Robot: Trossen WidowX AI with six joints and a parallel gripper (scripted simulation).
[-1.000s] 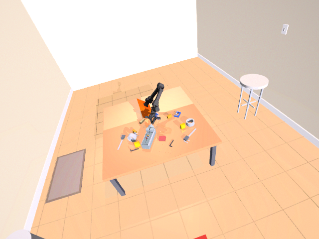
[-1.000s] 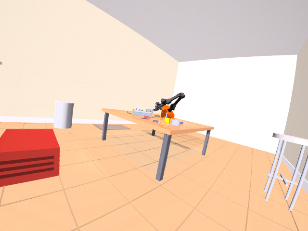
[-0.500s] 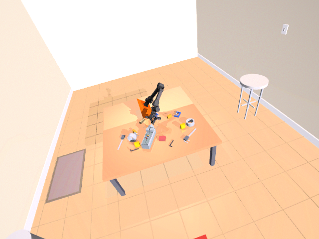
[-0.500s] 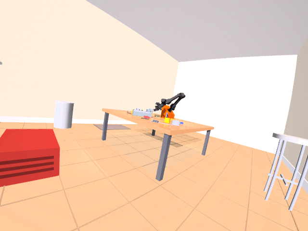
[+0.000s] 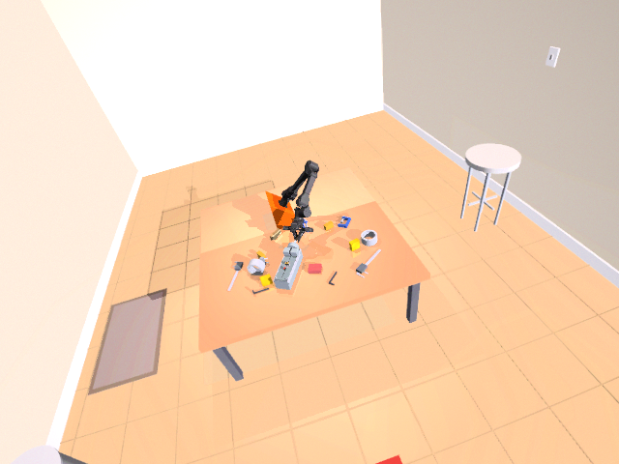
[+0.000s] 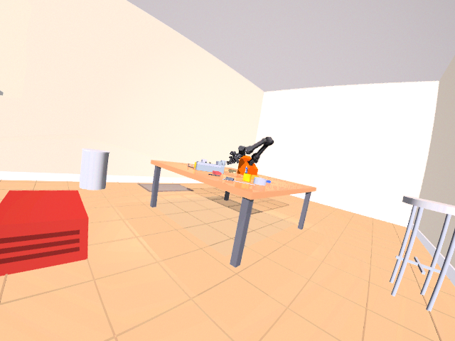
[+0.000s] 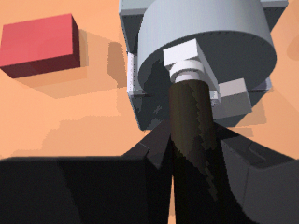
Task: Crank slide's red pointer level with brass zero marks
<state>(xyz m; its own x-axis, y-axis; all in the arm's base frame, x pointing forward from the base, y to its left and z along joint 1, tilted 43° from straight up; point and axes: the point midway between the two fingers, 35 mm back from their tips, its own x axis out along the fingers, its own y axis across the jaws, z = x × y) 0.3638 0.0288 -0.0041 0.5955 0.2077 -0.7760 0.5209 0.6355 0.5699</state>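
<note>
Right now my gripper tip is 170 mm short of the red pointer, 110 mm to the left of it and 10 mm above it. Also, from my gripper tip: dark crank handle 30 mm above, 10 mm to the left, 10 mm behind; red block 180 mm ahead, 80 mm below, 60 mm to the left.
</note>
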